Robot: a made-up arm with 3 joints. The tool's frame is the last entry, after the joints. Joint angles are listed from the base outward. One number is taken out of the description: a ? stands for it. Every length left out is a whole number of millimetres.
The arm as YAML. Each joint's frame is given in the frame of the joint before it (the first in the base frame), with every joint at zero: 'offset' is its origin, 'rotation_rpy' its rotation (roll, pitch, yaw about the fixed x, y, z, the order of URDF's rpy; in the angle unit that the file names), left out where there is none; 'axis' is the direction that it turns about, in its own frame. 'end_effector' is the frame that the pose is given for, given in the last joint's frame.
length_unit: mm
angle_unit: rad
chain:
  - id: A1
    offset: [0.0, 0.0, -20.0]
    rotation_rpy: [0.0, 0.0, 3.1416]
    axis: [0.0, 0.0, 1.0]
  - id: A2
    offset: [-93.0, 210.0, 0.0]
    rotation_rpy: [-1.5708, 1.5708, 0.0]
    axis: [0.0, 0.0, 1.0]
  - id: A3
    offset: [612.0, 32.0, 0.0]
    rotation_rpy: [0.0, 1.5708, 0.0]
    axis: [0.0, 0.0, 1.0]
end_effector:
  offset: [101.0, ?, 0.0]
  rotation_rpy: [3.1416, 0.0, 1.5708]
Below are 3 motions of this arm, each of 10 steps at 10 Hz.
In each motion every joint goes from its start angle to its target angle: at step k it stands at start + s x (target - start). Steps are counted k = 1, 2, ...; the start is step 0. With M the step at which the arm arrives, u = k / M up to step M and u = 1 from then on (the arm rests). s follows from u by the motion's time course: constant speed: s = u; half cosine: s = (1 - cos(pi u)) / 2; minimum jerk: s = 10 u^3 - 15 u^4 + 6 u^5.
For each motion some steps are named. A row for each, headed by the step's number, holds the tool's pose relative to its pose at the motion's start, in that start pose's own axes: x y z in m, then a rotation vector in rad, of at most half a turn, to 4 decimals.
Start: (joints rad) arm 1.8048 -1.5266 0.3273
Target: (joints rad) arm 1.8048 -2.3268 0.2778
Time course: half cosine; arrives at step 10
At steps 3, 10:
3: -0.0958 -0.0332 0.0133 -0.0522 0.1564 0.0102
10: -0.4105 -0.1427 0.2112 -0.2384 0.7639 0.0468

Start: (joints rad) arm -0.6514 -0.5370 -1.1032
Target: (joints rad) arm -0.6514 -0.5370 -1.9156
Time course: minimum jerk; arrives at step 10
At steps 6, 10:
6: -0.0383 -0.0673 0.0000 0.0000 0.0000 0.5545
10: -0.0424 -0.1034 0.0000 0.0000 0.0000 0.8124

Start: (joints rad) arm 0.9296 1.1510 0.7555
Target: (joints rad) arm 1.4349 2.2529 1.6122
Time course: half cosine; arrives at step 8
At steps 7, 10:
7: 0.2726 0.5385 0.4351 1.1883 0.0599 -0.7839
10: 0.2822 0.5418 0.4617 1.2363 0.0839 -0.8179

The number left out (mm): -99.0
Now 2 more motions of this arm.
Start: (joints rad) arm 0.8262 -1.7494 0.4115
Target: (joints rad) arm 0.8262 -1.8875 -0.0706
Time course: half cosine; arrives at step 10
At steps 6, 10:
6: -0.0769 -0.0577 0.0076 -0.0228 0.0879 0.3153
10: -0.1121 -0.0908 0.0160 -0.0237 0.1374 0.4813

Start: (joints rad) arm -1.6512 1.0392 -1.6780
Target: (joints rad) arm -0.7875 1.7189 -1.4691
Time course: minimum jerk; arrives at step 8
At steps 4, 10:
4: 0.2967 -0.2642 -0.0456 -0.3560 -0.3865 0.0515
10: 0.6218 -0.4393 0.1056 -0.6378 -0.8607 -0.0209

